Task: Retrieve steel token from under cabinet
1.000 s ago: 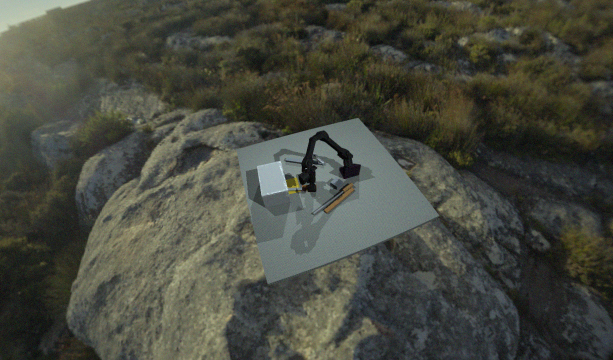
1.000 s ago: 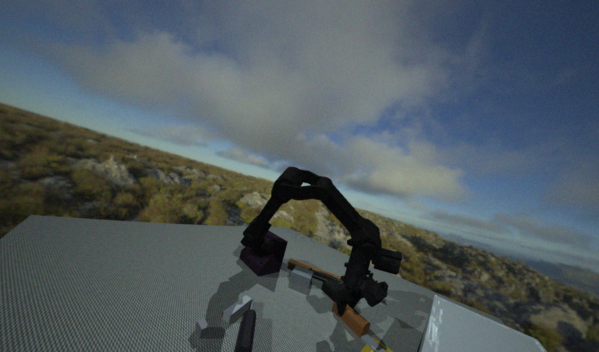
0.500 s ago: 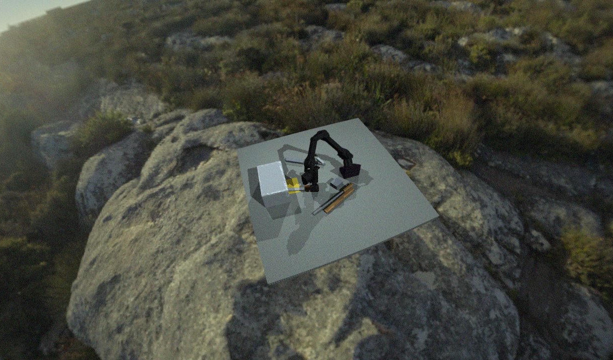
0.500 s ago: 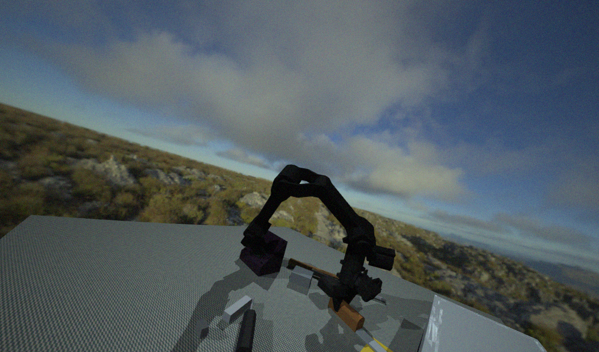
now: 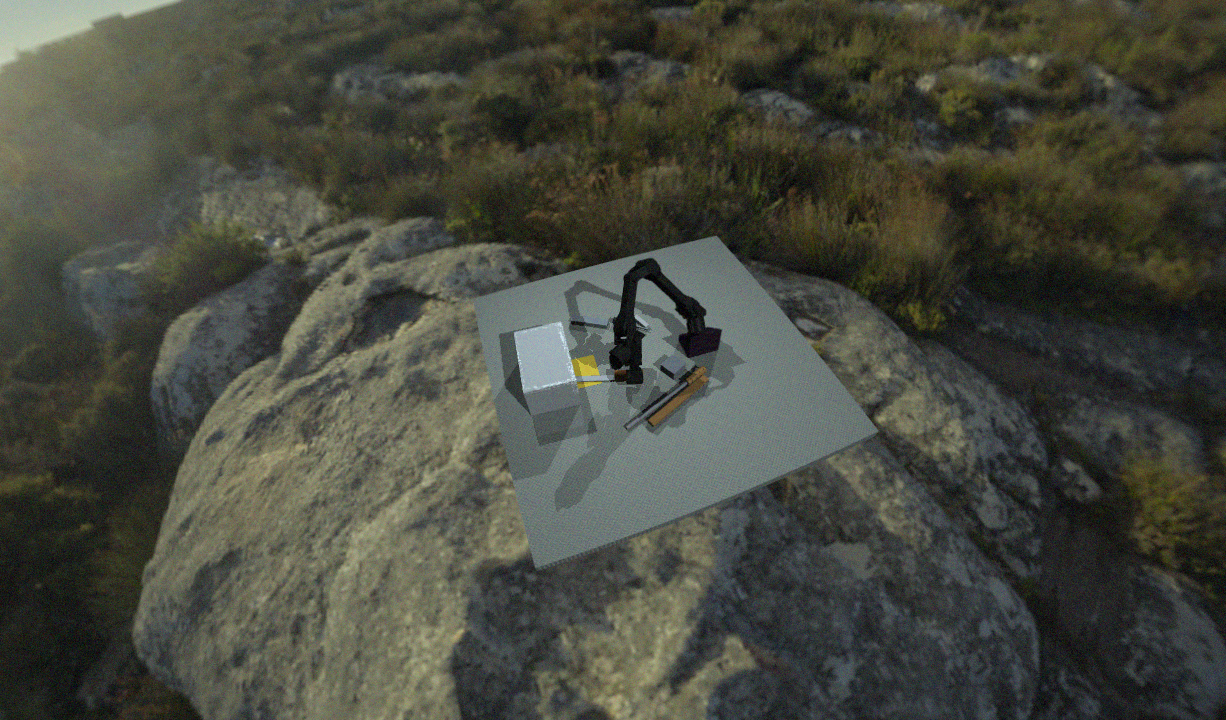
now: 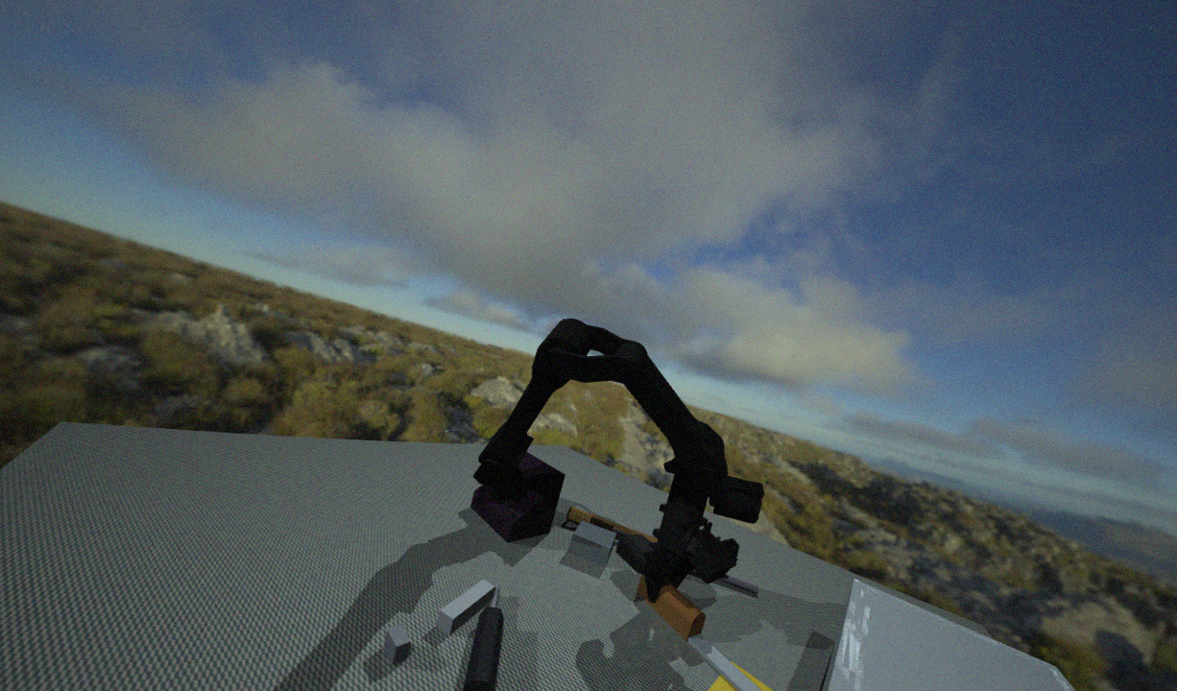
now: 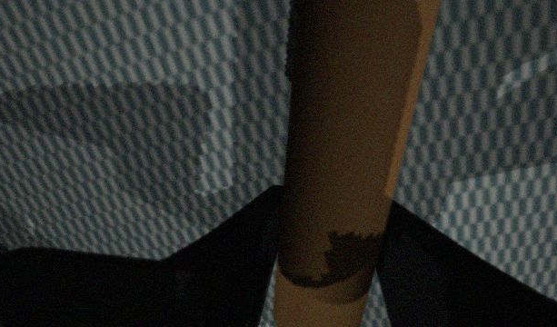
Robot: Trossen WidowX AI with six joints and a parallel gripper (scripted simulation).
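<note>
Now: gripper tip 250 mm to the left of the grey bar and 150 mm past it. Also, from my gripper tip: grey block (150 mm behind, 30 mm to the left, 10 mm above); small grey cube (350 mm to the right, 140 mm behind); wooden stick (170 mm to the left, 110 mm behind).
</note>
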